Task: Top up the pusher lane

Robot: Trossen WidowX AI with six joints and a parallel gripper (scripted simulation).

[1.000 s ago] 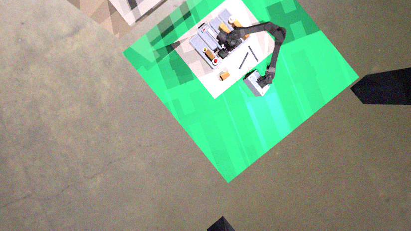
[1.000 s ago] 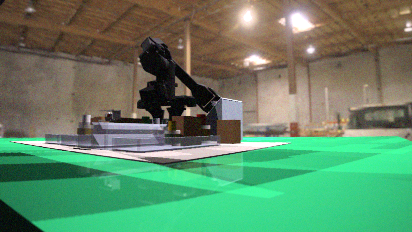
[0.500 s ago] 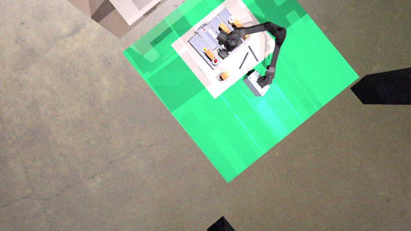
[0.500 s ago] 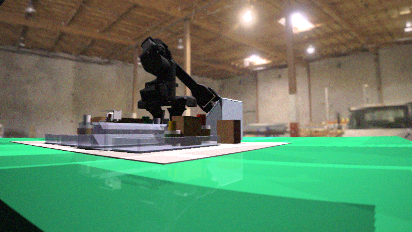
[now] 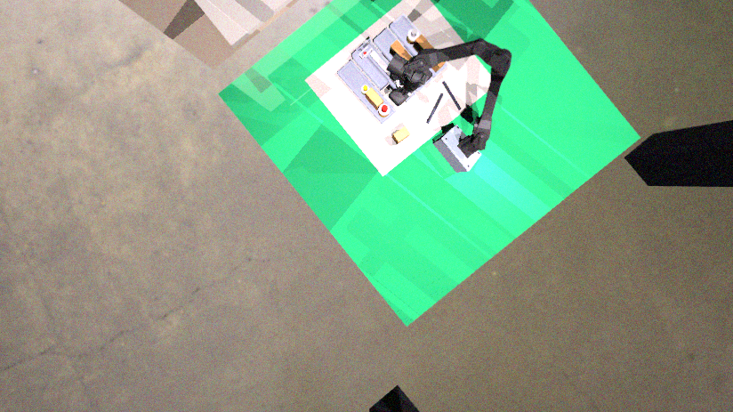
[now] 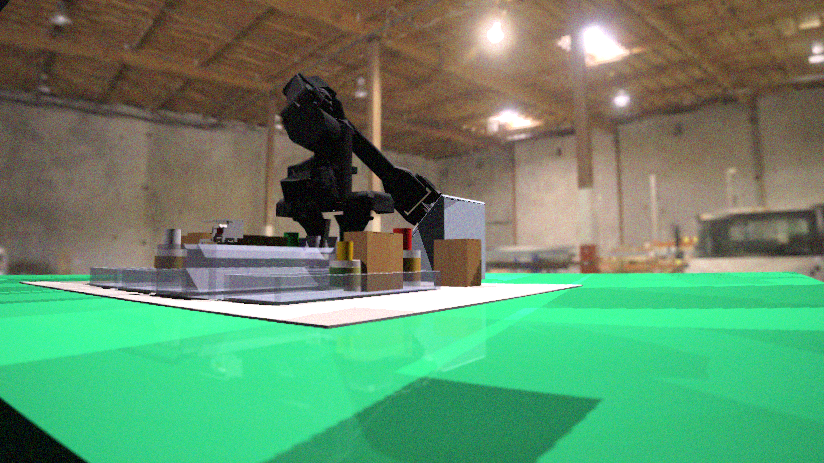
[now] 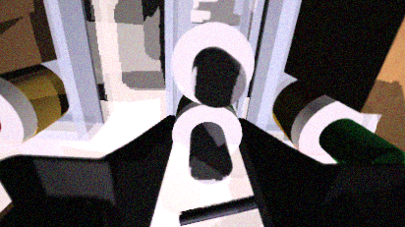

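Right now the jar is 130 mm to the left of my gripper tip and 10 mm above it. Round my gripper tip: brown box: 120 mm behind, 140 mm to the left; then lane rack: 150 mm ahead, 30 mm to the left, 10 mm below.
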